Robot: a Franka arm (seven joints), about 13 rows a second.
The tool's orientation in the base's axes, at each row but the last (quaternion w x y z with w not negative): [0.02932, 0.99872, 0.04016, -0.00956]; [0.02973, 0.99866, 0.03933, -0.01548]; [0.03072, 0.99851, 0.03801, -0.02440]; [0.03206, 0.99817, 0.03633, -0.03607]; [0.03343, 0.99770, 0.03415, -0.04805]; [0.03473, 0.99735, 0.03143, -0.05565]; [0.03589, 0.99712, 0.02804, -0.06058]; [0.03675, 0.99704, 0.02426, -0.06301]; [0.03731, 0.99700, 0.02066, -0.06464]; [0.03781, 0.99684, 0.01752, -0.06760]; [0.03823, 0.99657, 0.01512, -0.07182]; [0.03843, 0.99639, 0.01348, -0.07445]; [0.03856, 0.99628, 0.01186, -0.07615]
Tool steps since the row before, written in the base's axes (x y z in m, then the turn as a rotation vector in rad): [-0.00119, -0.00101, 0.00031, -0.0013, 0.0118, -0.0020]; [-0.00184, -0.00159, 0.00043, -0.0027, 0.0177, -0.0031]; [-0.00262, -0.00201, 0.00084, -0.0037, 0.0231, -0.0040]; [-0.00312, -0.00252, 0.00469, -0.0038, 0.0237, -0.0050]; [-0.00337, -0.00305, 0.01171, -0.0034, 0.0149, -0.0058]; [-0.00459, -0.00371, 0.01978, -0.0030, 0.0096, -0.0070]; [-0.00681, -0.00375, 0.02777, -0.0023, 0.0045, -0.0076]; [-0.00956, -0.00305, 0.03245, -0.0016, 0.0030, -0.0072]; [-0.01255, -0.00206, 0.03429, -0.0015, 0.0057, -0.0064]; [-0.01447, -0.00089, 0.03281, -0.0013, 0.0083, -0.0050]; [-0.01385, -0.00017, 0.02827, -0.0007, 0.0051, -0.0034]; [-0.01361, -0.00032, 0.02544, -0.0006, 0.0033, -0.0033]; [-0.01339, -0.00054, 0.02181, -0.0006, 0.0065, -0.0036]
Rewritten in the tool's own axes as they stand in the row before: [-0.00127, 0.00093, -0.00023, -0.0003, -0.0120, 0.0013]; [-0.00197, 0.00146, -0.00028, -0.0012, -0.0180, 0.0021]; [-0.00280, 0.00185, -0.00059, -0.0018, -0.0235, 0.0027]; [-0.00363, 0.00256, -0.00428, -0.0017, -0.0242, 0.0037]; [-0.00469, 0.00354, -0.01110, -0.0018, -0.0154, 0.0050]; [-0.00701, 0.00469, -0.01884, -0.0016, -0.0102, 0.0066]; [-0.01035, 0.00522, -0.02640, -0.0011, -0.0051, 0.0075]; [-0.01374, 0.00481, -0.03069, -0.0005, -0.0036, 0.0071]; [-0.01698, 0.00393, -0.03215, -0.0004, -0.0062, 0.0061]; [-0.01882, 0.00270, -0.03042, -0.0004, -0.0087, 0.0045]; [-0.01778, 0.00177, -0.02592, -0.0001, -0.0054, 0.0031]; [-0.01726, 0.00177, -0.02305, 0.0000, -0.0036, 0.0031]; [-0.01657, 0.00178, -0.01943, 0.0001, -0.0068, 0.0031]
